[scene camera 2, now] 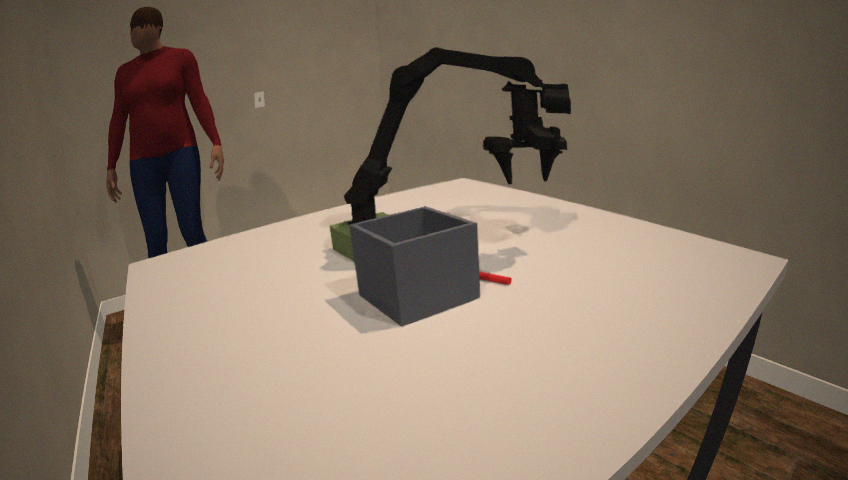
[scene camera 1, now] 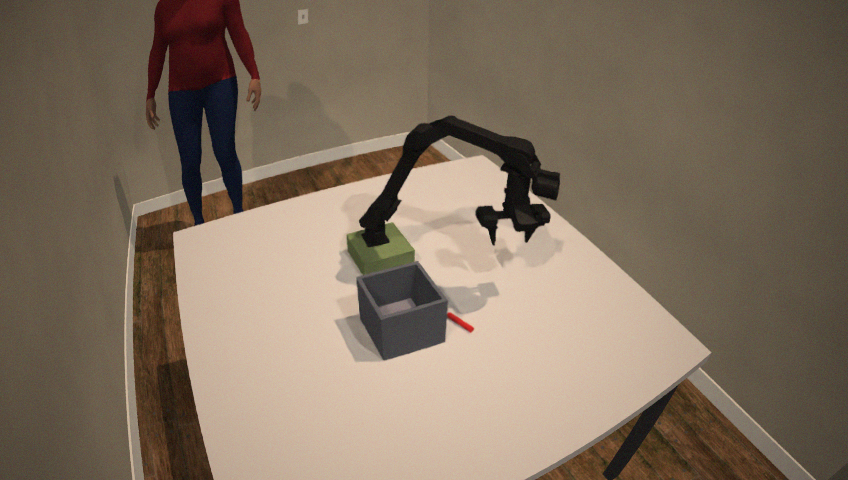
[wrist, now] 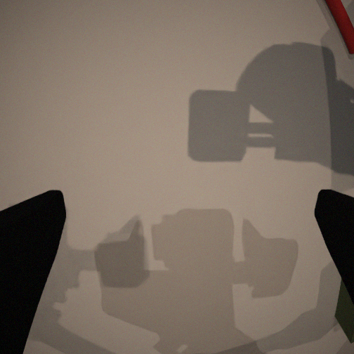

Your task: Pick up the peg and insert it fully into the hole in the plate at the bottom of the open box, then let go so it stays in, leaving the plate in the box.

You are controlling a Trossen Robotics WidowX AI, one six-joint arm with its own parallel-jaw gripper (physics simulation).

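Places are measured from the arm's base along level axes (x ahead, y left, z up), in centimetres.
Pixels of known places: gripper, fingertip midpoint: (scene camera 2: 528, 182) (scene camera 1: 509, 243); arm's base, origin of the base link: (scene camera 1: 375, 238).
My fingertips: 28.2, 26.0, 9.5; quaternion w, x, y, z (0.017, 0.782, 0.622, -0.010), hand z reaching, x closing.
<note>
Ahead of a thing's pixels: the offset from my fingertips to its middle, as dx, dy, dz. Level surfaces: height alone.
A red peg @[+7.1, -17.0, -14.7] (scene camera 1: 460, 322) (scene camera 2: 495, 278) (wrist: 341, 24) lies flat on the table beside the open box, at its right side in the scene views; part of it is hidden behind the box in scene camera 2. The dark grey open box @[+3.5, -31.2, -8.5] (scene camera 1: 414, 331) (scene camera 2: 437, 275) stands upright on the table. A part of the pale plate @[+3.5, -31.2, -11.9] (scene camera 1: 398, 306) shows at its bottom in scene camera 1; the hole cannot be made out. My gripper (scene camera 1: 509, 242) (scene camera 2: 527, 182) (wrist: 195, 203) is open and empty, points down, and hangs well above the table, behind and to the right of the peg in the scene views.
The arm stands on a green block (scene camera 1: 380, 249) (scene camera 2: 341, 239) (wrist: 345, 310) just behind the box. The white table @[dz -15.4] (scene camera 1: 535, 386) (scene camera 2: 535, 368) carries shadows of the arm. A person (scene camera 1: 202, 65) (scene camera 2: 157, 113) stands beyond its far left edge. Walls rise behind the table.
</note>
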